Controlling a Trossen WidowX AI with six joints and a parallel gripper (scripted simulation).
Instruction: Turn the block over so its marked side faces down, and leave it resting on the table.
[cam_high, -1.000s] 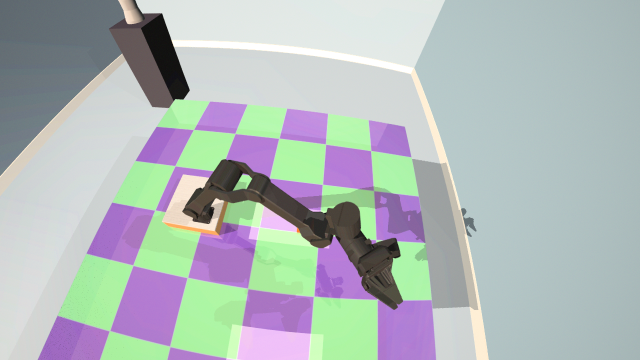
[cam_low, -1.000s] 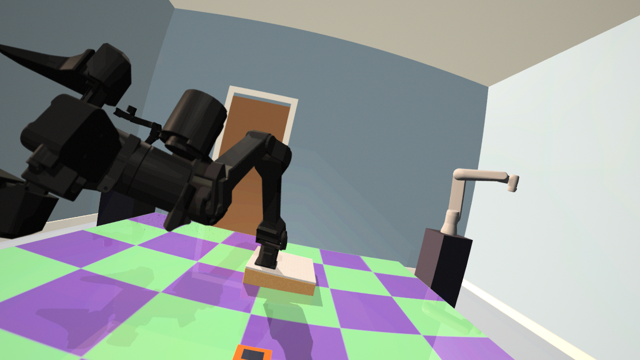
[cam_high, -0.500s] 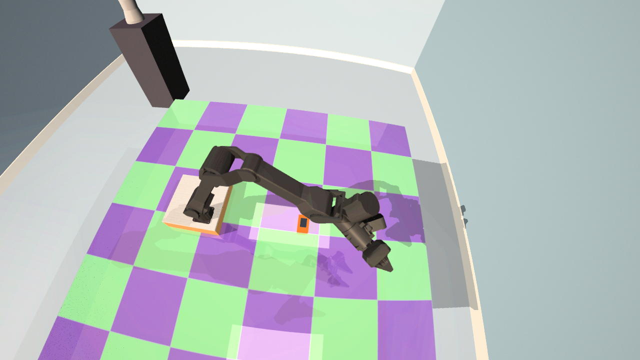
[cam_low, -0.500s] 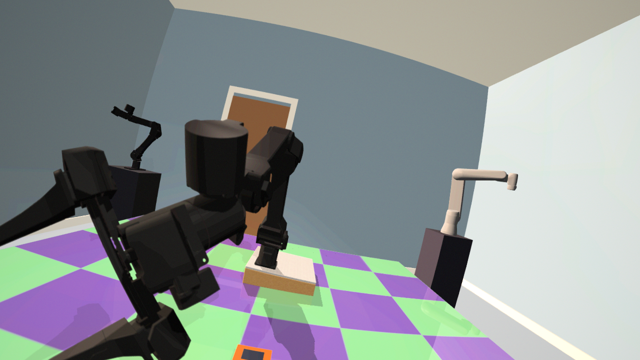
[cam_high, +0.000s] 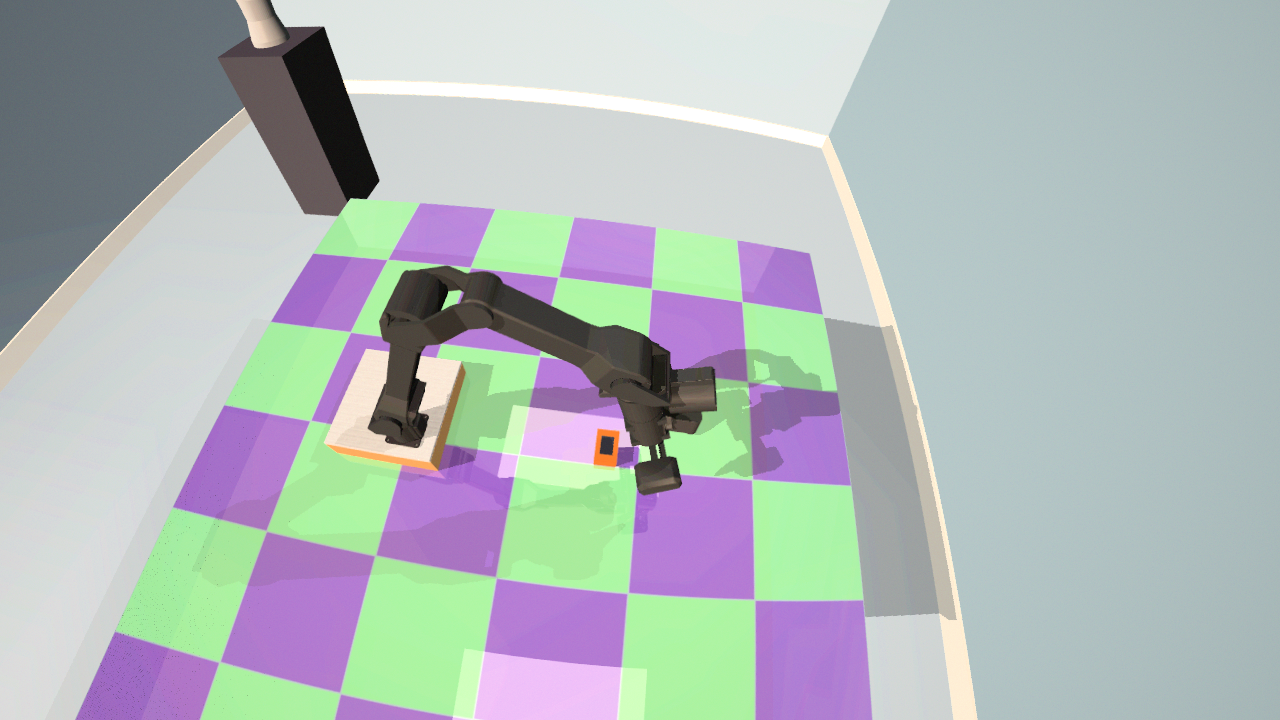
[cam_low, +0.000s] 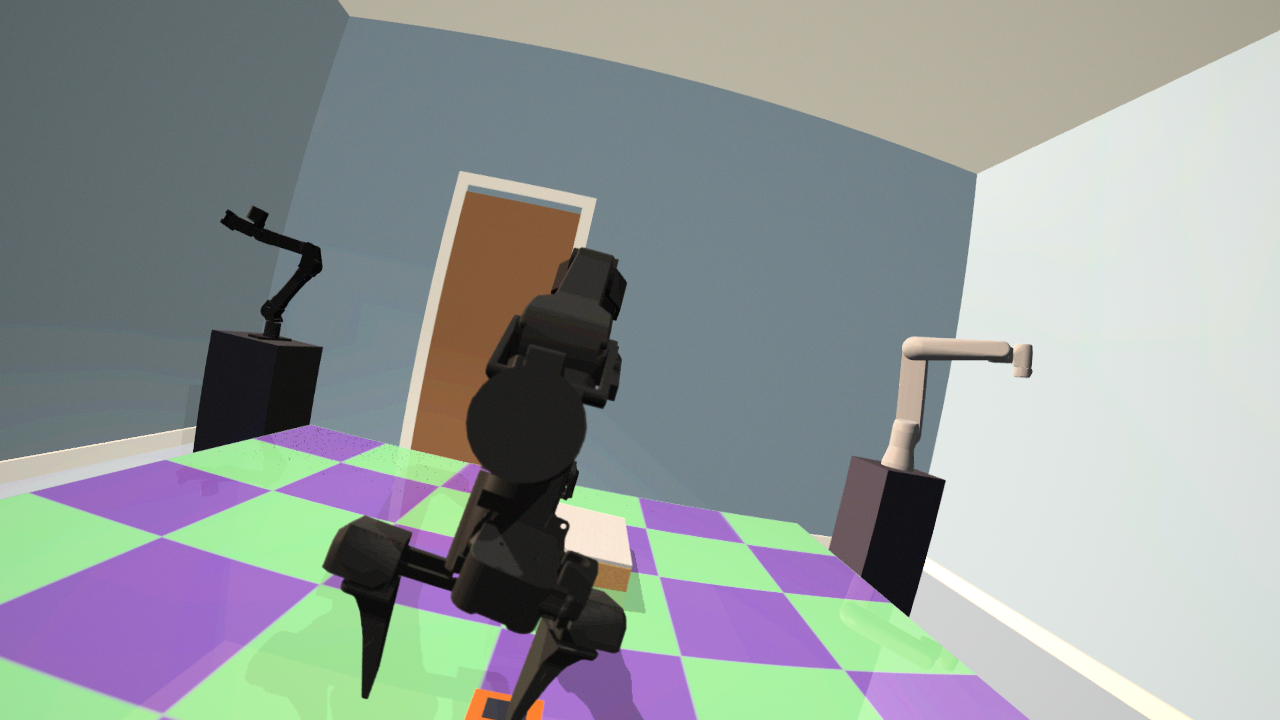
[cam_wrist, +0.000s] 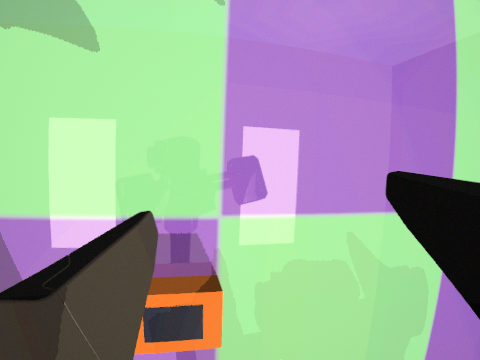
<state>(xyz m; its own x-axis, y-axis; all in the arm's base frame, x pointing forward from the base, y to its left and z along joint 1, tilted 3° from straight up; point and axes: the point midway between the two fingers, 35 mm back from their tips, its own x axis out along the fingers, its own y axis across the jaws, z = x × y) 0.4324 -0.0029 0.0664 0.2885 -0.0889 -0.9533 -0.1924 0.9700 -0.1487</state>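
Now: the block 90 mm behind my gripper tip, 70 mm below it and 40 mm to the left of it.
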